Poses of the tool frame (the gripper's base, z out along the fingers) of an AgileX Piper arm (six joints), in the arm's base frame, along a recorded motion.
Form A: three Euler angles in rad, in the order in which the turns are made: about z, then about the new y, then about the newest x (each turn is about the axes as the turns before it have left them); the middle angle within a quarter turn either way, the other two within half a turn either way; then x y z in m.
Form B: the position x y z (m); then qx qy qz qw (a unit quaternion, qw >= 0). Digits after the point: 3 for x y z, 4 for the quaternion.
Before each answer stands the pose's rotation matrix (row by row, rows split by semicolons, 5 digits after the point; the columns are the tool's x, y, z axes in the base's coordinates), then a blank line. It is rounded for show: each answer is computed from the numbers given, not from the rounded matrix.
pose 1, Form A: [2.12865 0.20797 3.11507 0.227 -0.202 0.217]
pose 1, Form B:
-0.51796 0.84520 0.13176; 0.83011 0.53383 -0.16107; -0.20647 0.02595 -0.97811

[0.227 -0.202 0.217 0.4812 0.8703 -0.0388 0.0972]
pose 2, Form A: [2.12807 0.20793 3.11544 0.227 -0.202 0.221]
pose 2, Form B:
-0.51748 0.84555 0.13133; 0.83042 0.53327 -0.16131; -0.20643 0.02559 -0.97813

[0.227 -0.202 0.221 0.4815 0.8702 -0.0390 0.0970]
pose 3, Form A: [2.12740 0.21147 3.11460 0.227 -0.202 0.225]
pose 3, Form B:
-0.51654 0.84575 0.13377; 0.83014 0.53292 -0.16389; -0.20990 0.02639 -0.97737

[0.227 -0.202 0.225 0.4816 0.8699 -0.0395 0.0988]
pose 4, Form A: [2.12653 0.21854 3.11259 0.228 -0.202 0.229]
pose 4, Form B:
-0.51502 0.84584 0.13897; 0.82931 0.53269 -0.16880; -0.21680 0.02831 -0.97580

[0.228 -0.202 0.229 0.4817 0.8694 -0.0404 0.1023]
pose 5, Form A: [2.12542 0.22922 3.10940 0.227 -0.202 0.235]
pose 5, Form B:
-0.51285 0.84581 0.14696; 0.82786 0.53257 -0.17611; -0.22722 0.03135 -0.97334

[0.227 -0.202 0.235 0.4816 0.8687 -0.0417 0.1077]
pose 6, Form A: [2.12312 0.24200 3.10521 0.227 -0.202 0.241]
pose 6, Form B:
-0.50938 0.84617 0.15662; 0.82650 0.53174 -0.18479; -0.23964 0.03531 -0.97022

[0.227 -0.202 0.241 0.4819 0.8677 -0.0431 0.1142]
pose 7, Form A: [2.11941 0.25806 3.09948 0.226 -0.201 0.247]
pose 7, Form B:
-0.50424 0.84689 0.16889; 0.82499 0.53021 -0.19560; -0.25521 0.04071 -0.96603

[0.226 -0.201 0.247 0.4826 0.8661 -0.0447 0.1224]
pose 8, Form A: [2.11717 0.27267 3.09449 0.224 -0.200 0.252]
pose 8, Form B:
-0.50040 0.84688 0.18000; 0.82285 0.52985 -0.20538; -0.26930 0.04535 -0.96199

[0.224 -0.200 0.252 0.4826 0.8649 -0.0463 0.1299]
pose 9, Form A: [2.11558 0.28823 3.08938 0.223 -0.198 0.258]
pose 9, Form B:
-0.49686 0.84639 0.19174; 0.81996 0.53021 -0.21573; -0.28426 0.05004 -0.95744

[0.223 -0.198 0.258 0.4823 0.8638 -0.0480 0.1378]
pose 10, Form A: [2.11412 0.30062 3.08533 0.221 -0.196 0.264]
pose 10, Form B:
-0.49380 0.84603 0.20098; 0.81761 0.53042 -0.22400; -0.29611 0.05371 -0.95364

[0.221 -0.196 0.264 0.4820 0.8628 -0.0493 0.1440]
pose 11, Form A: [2.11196 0.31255 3.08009 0.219 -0.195 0.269]
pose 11, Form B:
-0.49018 0.84575 0.21078; 0.81559 0.53036 -0.23139; -0.30749 0.05849 -0.94975

[0.219 -0.195 0.269 0.4820 0.8617 -0.0502 0.1504]
